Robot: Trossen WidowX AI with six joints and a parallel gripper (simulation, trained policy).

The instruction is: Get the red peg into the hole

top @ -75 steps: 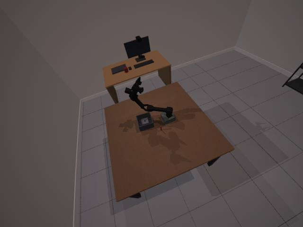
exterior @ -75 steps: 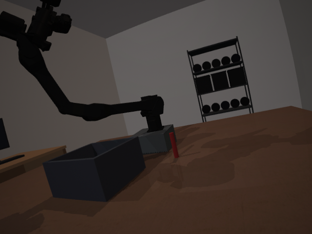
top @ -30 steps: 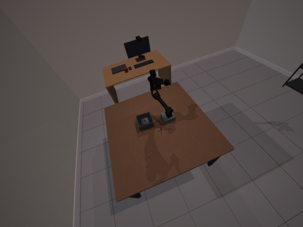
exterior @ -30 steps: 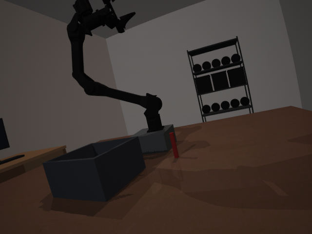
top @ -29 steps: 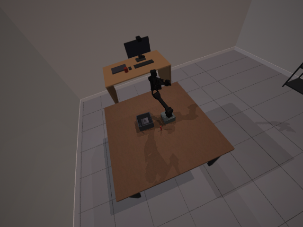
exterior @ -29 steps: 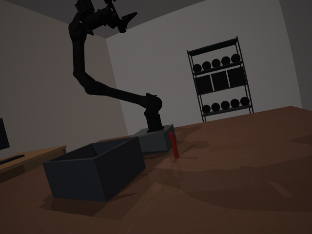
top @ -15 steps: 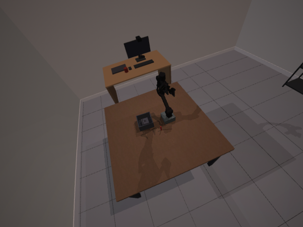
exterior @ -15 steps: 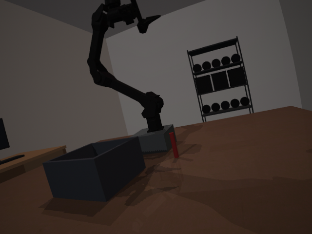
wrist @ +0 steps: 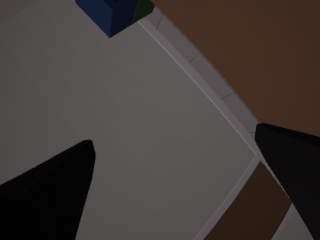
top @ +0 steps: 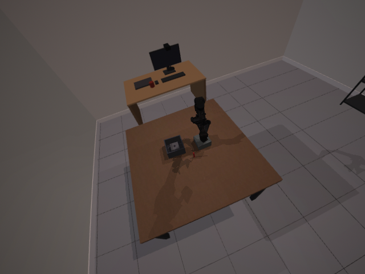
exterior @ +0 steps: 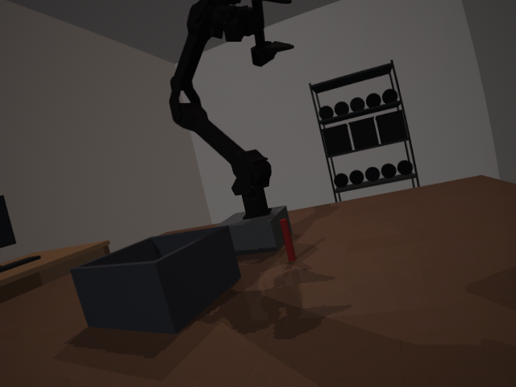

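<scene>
My gripper tip is now 70 mm short of the red peg, 100 mm to the left of it and 410 mm above it. The rest, counted from my gripper tip: dark box (190 mm ahead, 300 mm to the right, 430 mm below); grey plate (190 mm ahead, 300 mm to the right, 410 mm below).
</scene>
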